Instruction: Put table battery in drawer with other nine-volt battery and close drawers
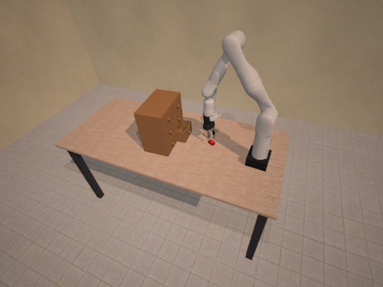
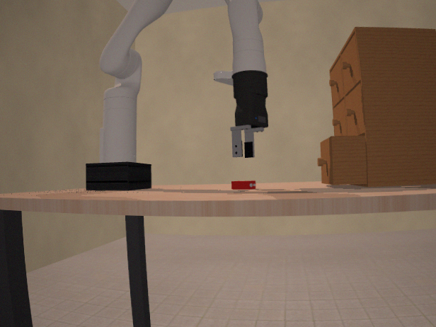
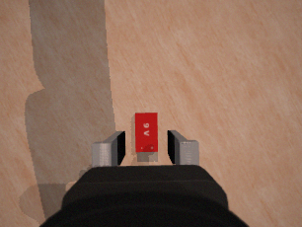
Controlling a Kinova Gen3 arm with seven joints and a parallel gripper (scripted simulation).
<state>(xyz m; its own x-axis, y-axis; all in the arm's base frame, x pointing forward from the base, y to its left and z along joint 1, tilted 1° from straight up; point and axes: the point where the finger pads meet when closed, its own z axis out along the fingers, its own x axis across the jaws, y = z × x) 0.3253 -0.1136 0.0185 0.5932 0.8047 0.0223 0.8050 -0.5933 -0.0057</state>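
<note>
Right now my hand is 80 mm above the nine-volt battery and 10 mm short of it.
</note>
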